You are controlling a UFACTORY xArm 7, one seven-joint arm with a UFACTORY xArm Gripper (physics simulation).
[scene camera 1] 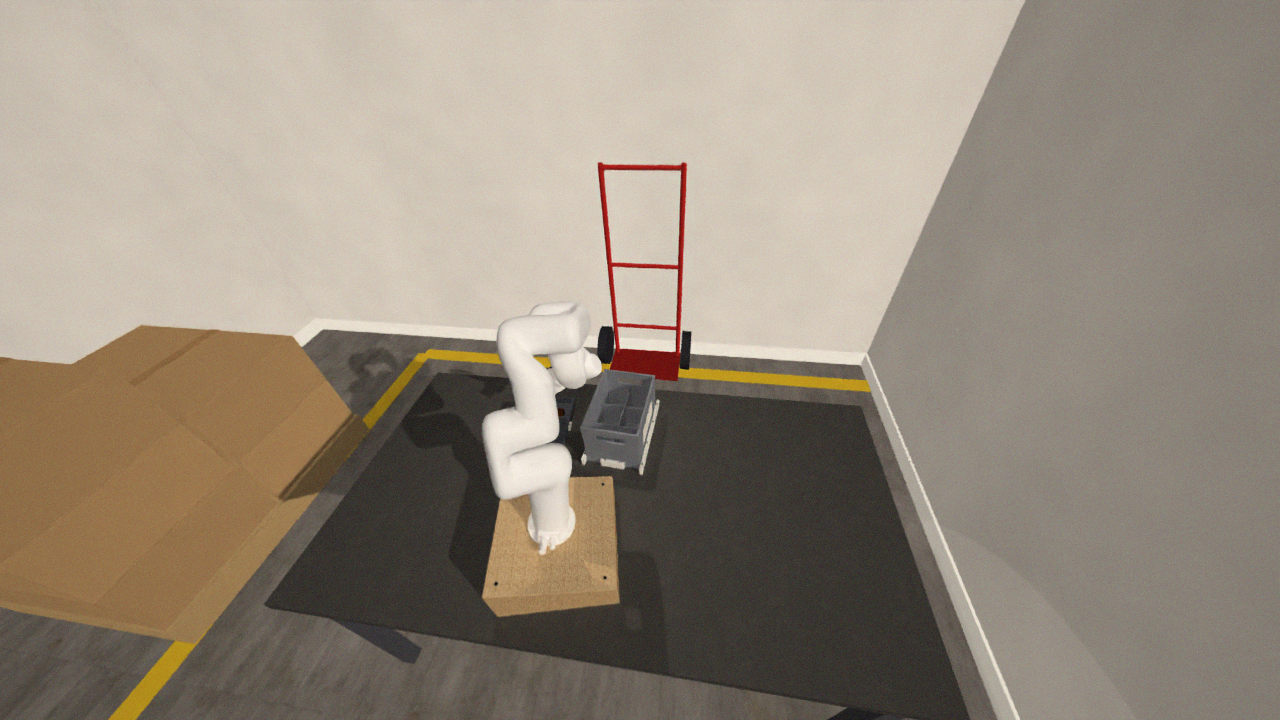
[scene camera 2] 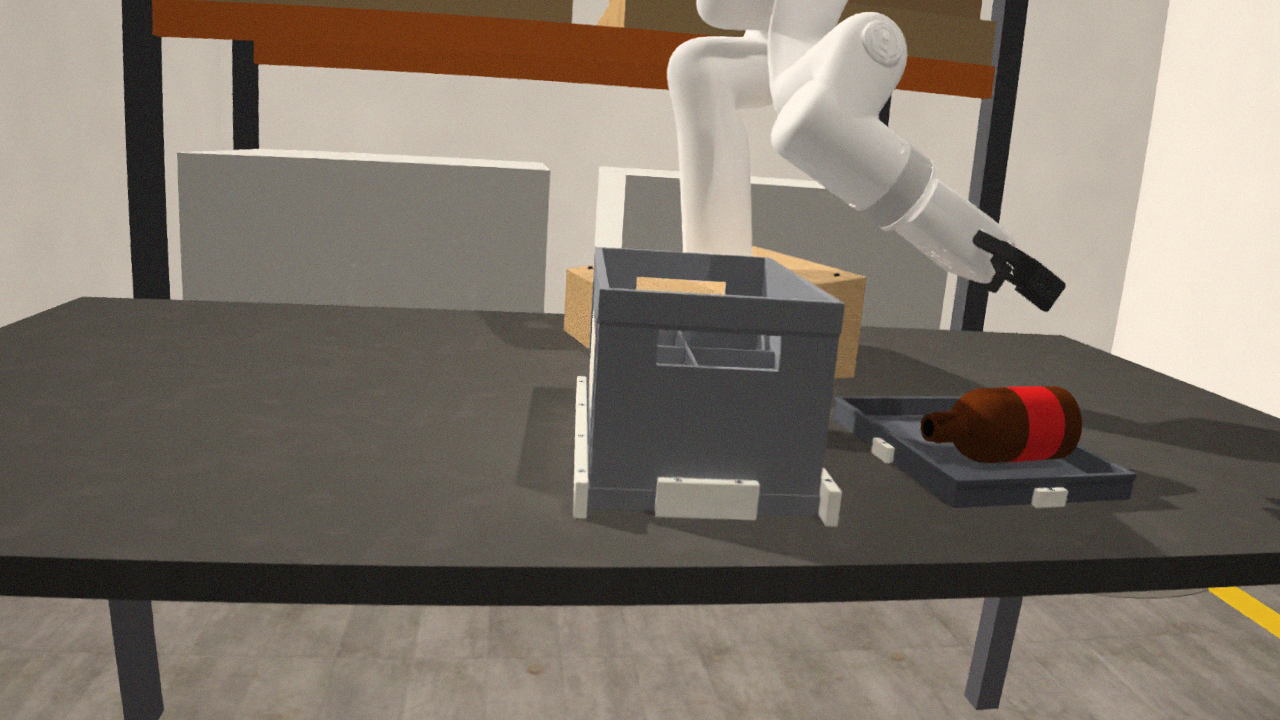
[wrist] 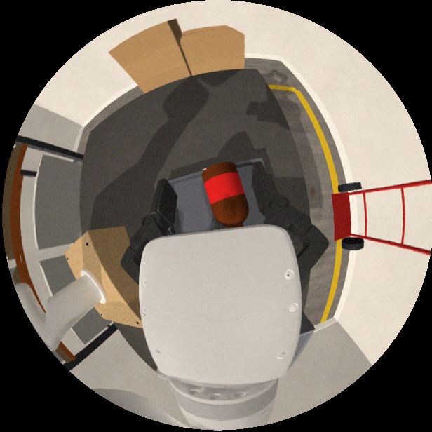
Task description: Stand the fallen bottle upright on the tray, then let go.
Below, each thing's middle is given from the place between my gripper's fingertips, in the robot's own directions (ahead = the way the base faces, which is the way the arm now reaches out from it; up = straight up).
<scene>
I see the brown bottle (scene camera 2: 1004, 424) 13 cm below my hand, 2 cm to the right of it and 1 cm ahead of it.
</scene>
